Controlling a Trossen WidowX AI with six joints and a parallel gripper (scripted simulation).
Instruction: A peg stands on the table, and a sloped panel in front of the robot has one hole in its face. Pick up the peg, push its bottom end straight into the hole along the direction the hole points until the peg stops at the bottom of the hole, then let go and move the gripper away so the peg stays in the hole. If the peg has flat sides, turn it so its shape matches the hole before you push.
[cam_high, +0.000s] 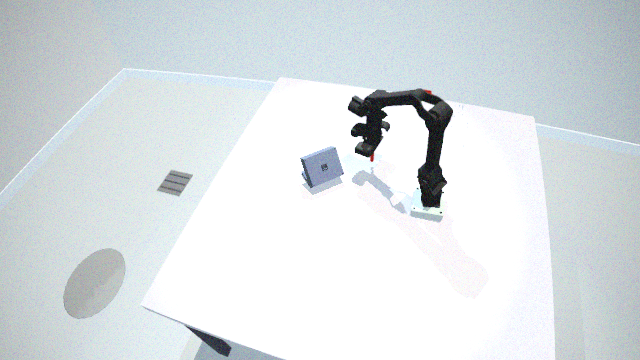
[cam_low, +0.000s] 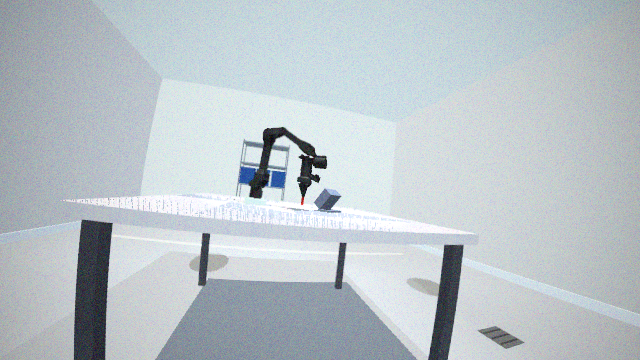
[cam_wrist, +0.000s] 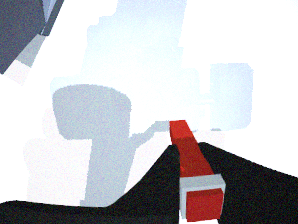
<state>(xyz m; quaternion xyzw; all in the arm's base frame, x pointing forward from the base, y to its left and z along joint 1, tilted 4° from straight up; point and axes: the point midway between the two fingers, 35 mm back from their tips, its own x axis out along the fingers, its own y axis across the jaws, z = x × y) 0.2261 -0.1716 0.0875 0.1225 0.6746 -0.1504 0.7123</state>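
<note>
The sloped grey-blue panel is 180 mm ahead of my gripper tip and 90 mm to the left of it. The rest, counted from my gripper tip: red peg 20 mm above.
</note>
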